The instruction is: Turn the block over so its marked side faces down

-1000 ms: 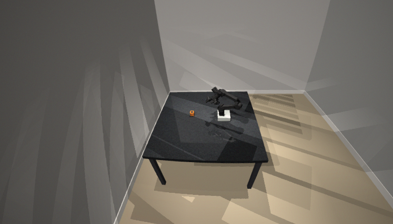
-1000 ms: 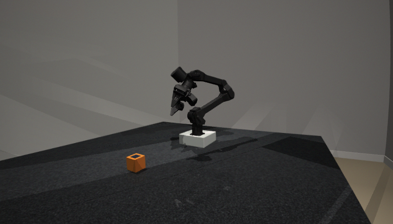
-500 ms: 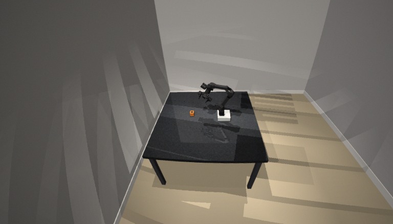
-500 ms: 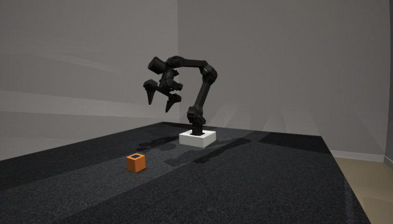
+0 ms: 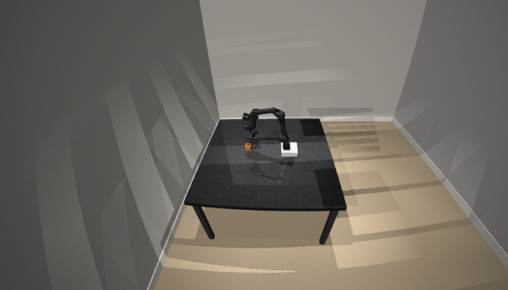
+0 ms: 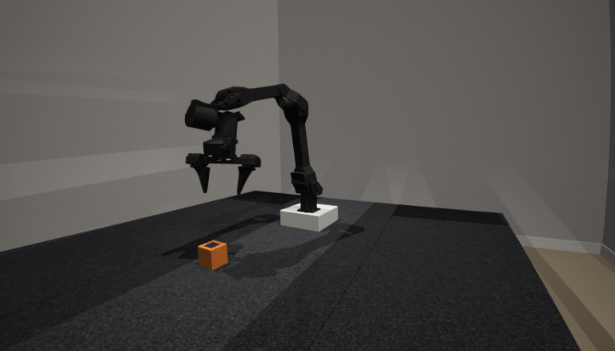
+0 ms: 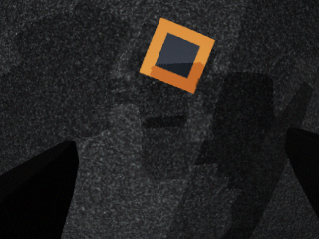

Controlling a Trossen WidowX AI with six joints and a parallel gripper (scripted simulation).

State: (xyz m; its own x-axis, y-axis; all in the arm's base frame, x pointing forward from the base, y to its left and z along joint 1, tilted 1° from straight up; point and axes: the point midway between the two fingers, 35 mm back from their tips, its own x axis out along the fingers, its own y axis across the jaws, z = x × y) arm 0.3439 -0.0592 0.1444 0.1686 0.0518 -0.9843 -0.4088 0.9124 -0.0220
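Now: gripper tip 4 cm short of the orange block and 13 cm above it.
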